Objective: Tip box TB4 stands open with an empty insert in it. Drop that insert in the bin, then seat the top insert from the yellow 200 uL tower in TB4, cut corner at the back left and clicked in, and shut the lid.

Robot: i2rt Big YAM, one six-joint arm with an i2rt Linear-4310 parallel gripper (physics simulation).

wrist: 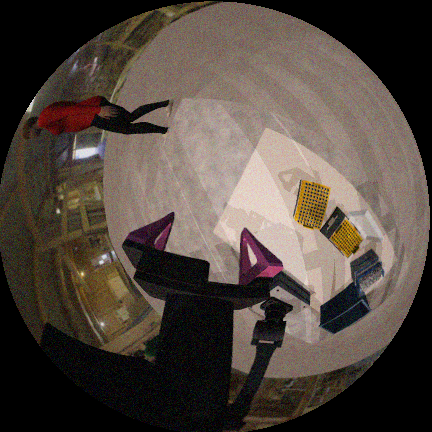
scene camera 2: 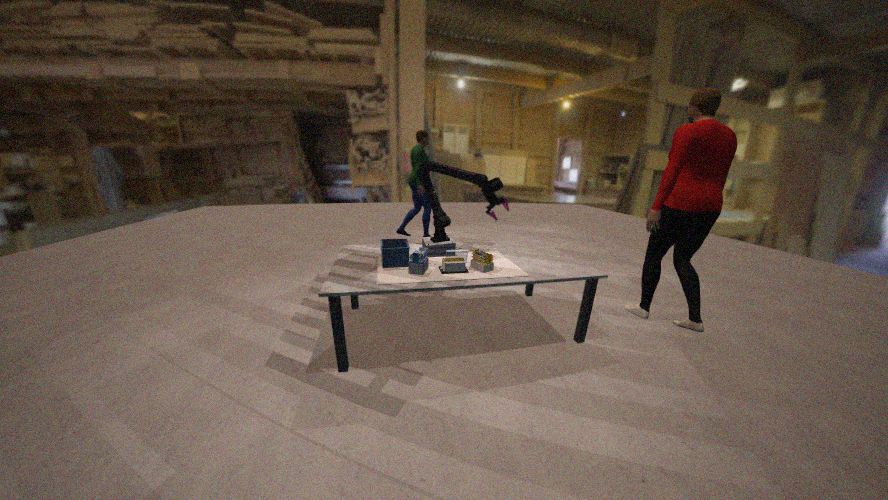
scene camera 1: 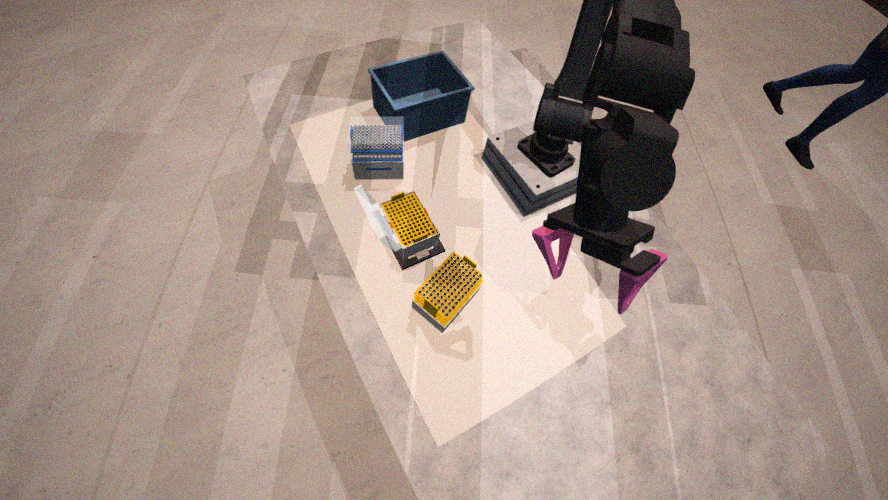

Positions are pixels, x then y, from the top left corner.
Labels:
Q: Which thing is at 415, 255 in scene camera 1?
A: A tip box TB4.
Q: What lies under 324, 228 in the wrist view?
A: A tip box TB4.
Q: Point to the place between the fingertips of the gripper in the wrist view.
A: At 208, 222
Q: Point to a yellow insert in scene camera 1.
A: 411, 224

